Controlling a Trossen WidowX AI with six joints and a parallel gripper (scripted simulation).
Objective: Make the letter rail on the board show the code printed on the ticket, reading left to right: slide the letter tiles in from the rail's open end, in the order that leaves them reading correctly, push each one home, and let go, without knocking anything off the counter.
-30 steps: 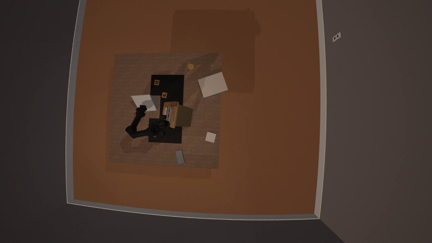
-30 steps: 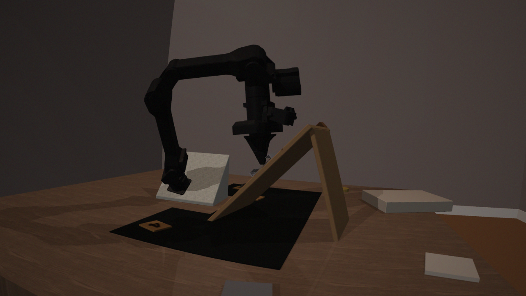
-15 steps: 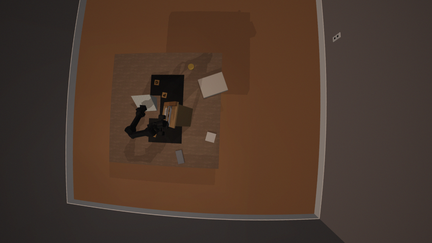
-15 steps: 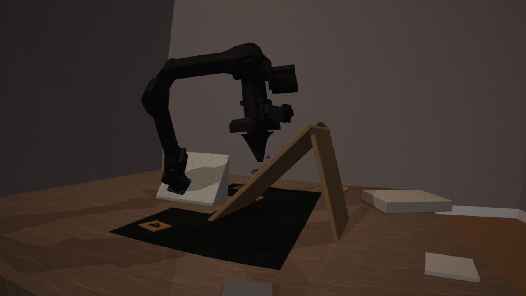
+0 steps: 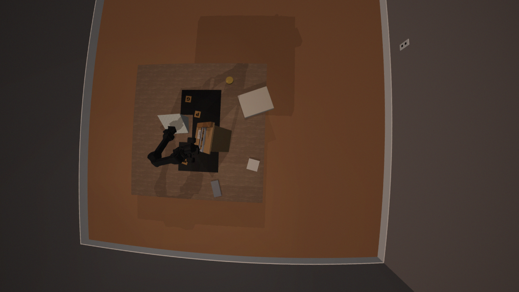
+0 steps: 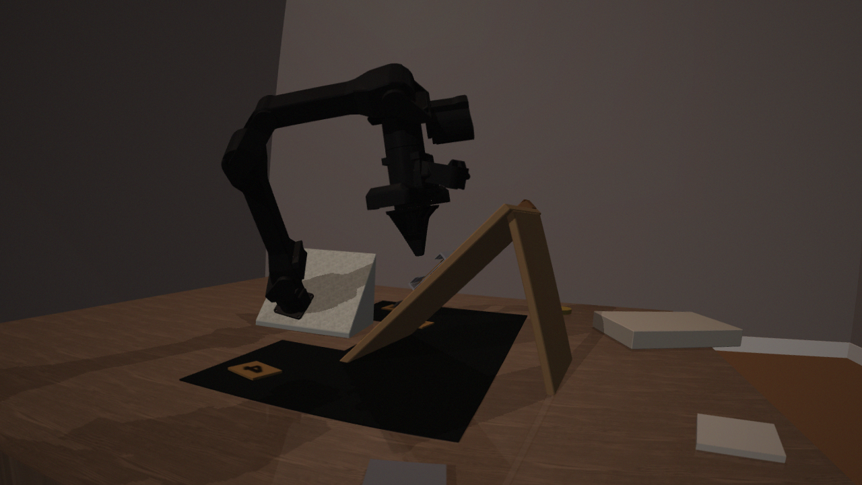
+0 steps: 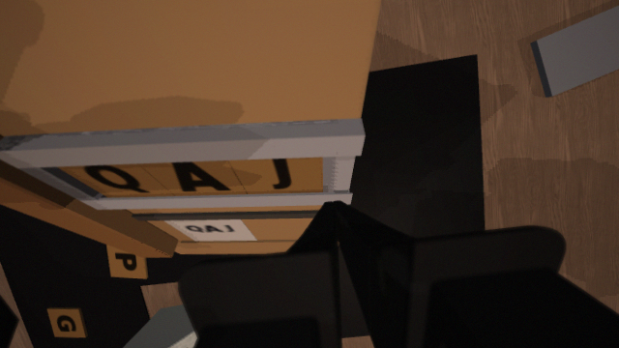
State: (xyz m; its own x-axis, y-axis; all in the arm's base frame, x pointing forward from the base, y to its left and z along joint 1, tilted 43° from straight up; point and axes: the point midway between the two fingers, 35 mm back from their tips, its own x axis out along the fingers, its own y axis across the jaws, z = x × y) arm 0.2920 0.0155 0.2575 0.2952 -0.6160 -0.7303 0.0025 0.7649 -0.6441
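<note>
My gripper tip is now 20 mm short of the j tile, 30 mm to the right of it and 20 mm above it. Round my gripper tip: black mat 110 mm behind, 180 mm to the left, 180 mm below; then q tile 30 mm ahead, 140 mm to the left, 20 mm below; then white ticket 40 mm behind, 130 mm to the left, 100 mm below.
</note>
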